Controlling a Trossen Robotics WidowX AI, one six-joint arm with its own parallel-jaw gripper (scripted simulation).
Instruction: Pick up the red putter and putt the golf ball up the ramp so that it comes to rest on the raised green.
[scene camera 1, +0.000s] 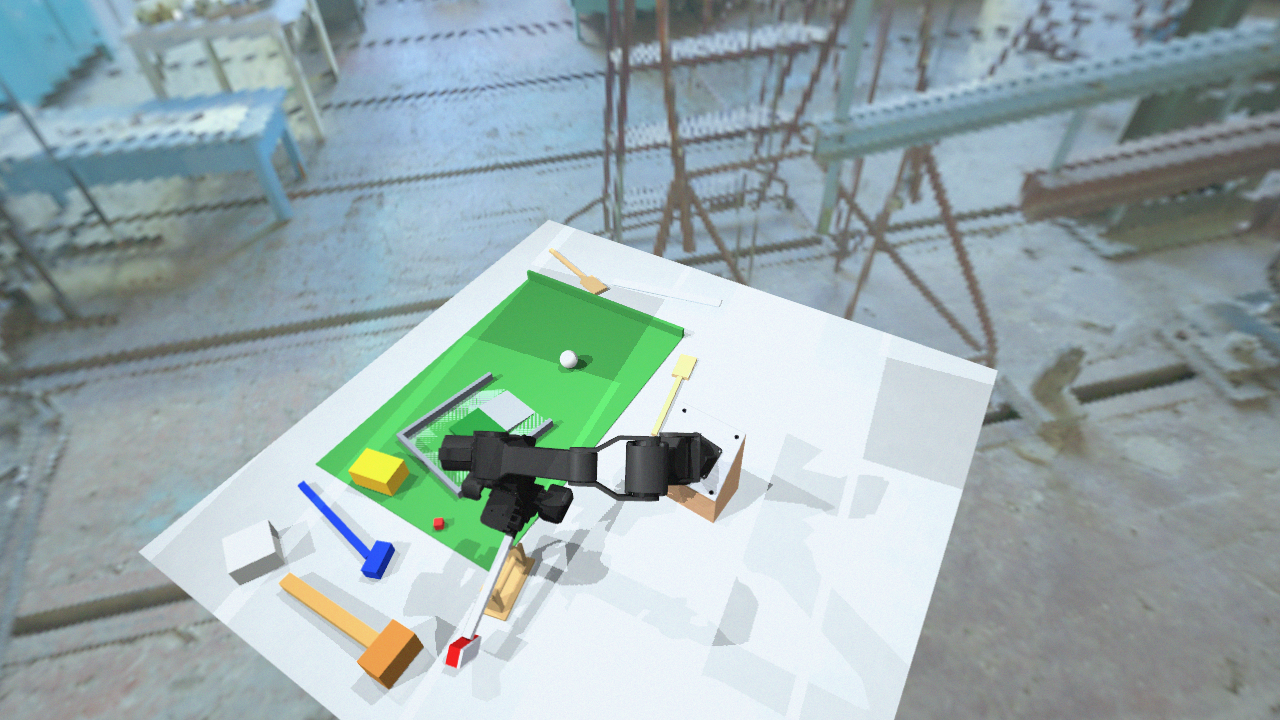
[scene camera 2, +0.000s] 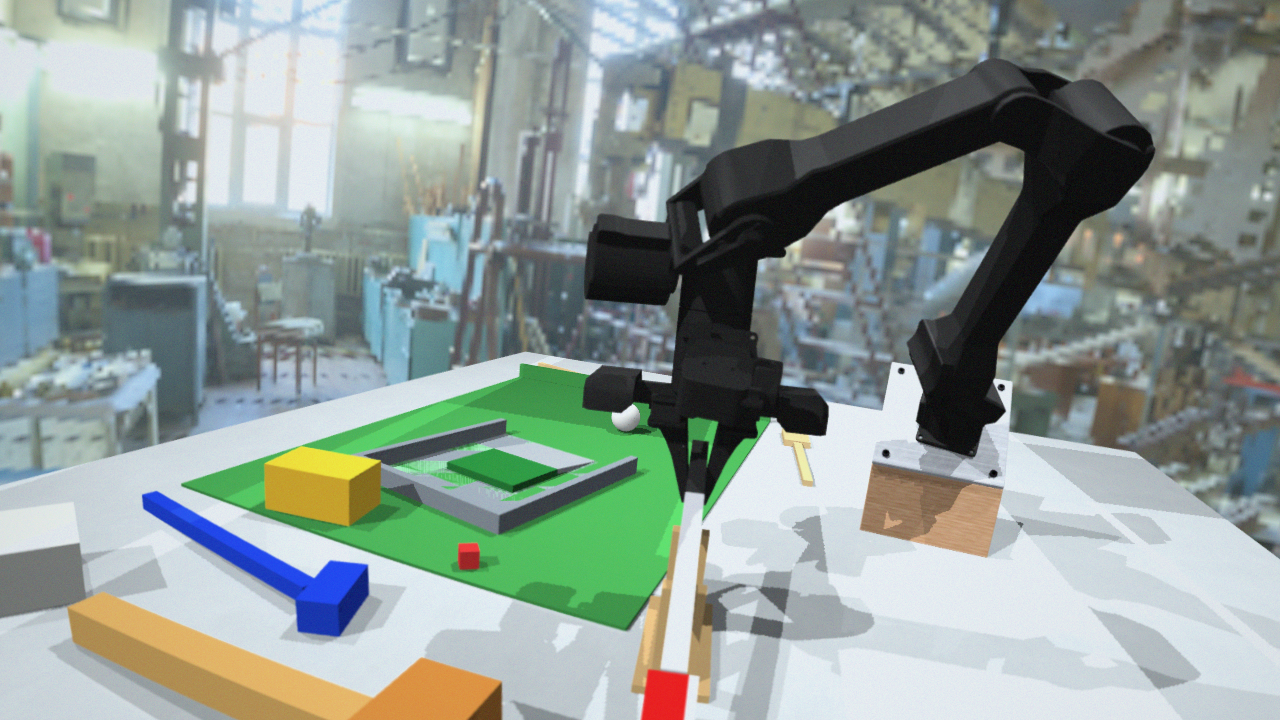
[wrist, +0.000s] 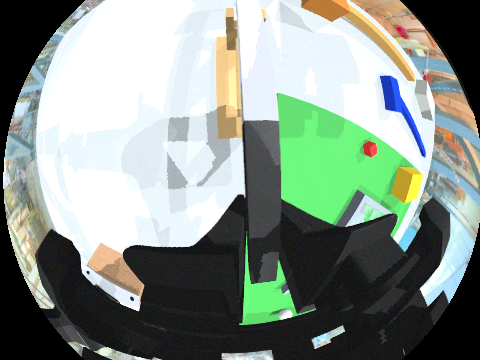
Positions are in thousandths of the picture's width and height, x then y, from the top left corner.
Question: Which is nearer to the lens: the blue putter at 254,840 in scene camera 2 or the yellow block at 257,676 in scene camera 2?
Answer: The blue putter.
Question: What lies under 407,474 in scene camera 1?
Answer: A green mat.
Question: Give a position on a blue putter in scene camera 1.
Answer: At 295,777
